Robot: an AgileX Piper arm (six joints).
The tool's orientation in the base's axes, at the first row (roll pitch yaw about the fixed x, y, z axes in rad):
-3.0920, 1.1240, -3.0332
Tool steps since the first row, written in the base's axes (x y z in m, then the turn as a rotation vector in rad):
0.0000, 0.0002, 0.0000, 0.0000, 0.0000, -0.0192
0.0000, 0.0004, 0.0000, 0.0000, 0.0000, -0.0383
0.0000, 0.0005, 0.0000, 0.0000, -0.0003, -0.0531
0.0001, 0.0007, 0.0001, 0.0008, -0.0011, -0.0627
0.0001, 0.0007, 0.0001, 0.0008, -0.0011, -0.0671
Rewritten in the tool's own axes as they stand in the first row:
0.0000, 0.0002, 0.0000, 0.0173, 0.0004, 0.0083
0.0000, 0.0004, 0.0000, 0.0345, 0.0008, 0.0165
0.0000, 0.0005, 0.0000, 0.0479, 0.0008, 0.0229
-0.0002, 0.0007, 0.0001, 0.0563, 0.0002, 0.0277
-0.0002, 0.0007, 0.0001, 0.0602, 0.0003, 0.0296

